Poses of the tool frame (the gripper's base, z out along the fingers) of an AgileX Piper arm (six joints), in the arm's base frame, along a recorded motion.
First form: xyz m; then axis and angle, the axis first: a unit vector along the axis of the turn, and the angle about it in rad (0 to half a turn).
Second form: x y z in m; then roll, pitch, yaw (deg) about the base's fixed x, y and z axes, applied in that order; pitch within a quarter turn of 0, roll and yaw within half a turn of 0. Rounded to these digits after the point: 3 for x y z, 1 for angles.
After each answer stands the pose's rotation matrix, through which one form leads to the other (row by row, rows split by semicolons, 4 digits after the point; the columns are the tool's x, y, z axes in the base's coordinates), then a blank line. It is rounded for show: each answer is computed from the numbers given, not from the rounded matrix.
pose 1, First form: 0.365 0.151 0.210 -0.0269 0.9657 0.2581 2.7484
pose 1, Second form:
0.365 0.151 0.210 149.5 22.5 177.0
-0.9223 -0.1489 0.3567; 0.0489 0.8704 0.4898; -0.3834 0.4692 -0.7955

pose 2, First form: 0.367 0.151 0.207 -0.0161 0.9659 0.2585 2.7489
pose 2, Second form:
0.367 0.151 0.207 149.2 22.2 175.7
-0.9234 -0.1288 0.3616; 0.0690 0.8709 0.4865; -0.3776 0.4742 -0.7953

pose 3, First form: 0.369 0.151 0.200 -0.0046 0.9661 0.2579 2.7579
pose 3, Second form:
0.369 0.151 0.200 149.1 21.3 174.6
-0.9272 -0.1051 0.3594; 0.0880 0.8718 0.4820; -0.3640 0.4785 -0.7991

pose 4, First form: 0.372 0.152 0.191 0.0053 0.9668 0.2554 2.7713
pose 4, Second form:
0.372 0.152 0.191 149.3 20.3 173.7
-0.9322 -0.0825 0.3525; 0.1023 0.8739 0.4752; -0.3473 0.4790 -0.8062

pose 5, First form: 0.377 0.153 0.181 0.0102 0.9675 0.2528 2.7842
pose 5, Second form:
0.377 0.153 0.181 149.6 19.5 173.4
-0.9366 -0.0693 0.3434; 0.1075 0.8760 0.4701; -0.3335 0.4772 -0.8130

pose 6, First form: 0.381 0.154 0.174 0.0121 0.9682 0.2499 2.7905
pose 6, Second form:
0.381 0.154 0.174 149.9 19.1 173.4
-0.9387 -0.0632 0.3388; 0.1087 0.8786 0.4650; -0.3271 0.4733 -0.8179

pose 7, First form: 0.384 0.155 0.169 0.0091 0.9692 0.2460 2.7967
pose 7, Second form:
0.384 0.155 0.169 150.5 18.9 173.9
-0.9410 -0.0661 0.3320; 0.1003 0.8824 0.4598; -0.3233 0.4659 -0.8236

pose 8, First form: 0.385 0.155 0.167 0.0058 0.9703 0.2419 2.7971
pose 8, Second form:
0.385 0.155 0.167 151.1 19.0 174.4
-0.9412 -0.0708 0.3304; 0.0926 0.8863 0.4537; -0.3250 0.4576 -0.8277

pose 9, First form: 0.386 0.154 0.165 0.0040 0.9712 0.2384 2.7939
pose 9, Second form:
0.386 0.154 0.165 151.5 19.2 174.6
-0.9401 -0.0737 0.3328; 0.0888 0.8897 0.4478; -0.3291 0.4505 -0.8299

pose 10, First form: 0.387 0.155 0.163 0.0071 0.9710 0.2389 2.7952
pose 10, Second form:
0.387 0.155 0.163 151.4 19.0 174.3
-0.9405 -0.0677 0.3330; 0.0945 0.8891 0.4478; -0.3264 0.4526 -0.8298

